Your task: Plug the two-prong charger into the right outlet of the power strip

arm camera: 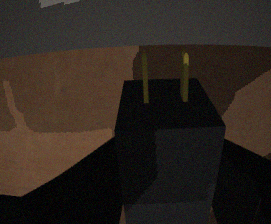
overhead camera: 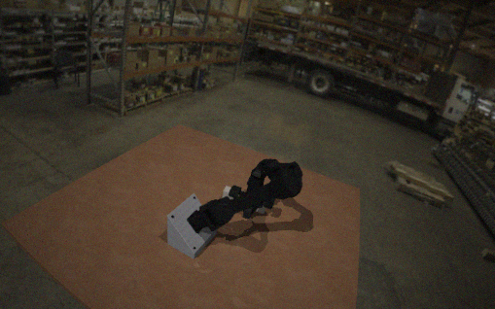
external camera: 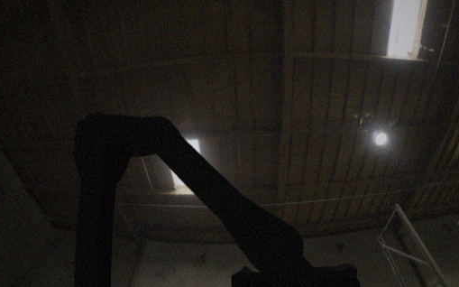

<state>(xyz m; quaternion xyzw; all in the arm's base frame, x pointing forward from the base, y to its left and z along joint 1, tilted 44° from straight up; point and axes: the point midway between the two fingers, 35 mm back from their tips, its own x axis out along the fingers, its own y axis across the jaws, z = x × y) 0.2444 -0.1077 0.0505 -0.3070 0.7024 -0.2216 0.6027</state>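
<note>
My gripper tip is now 20 mm short of the two-prong charger and 10 mm below it.
</note>
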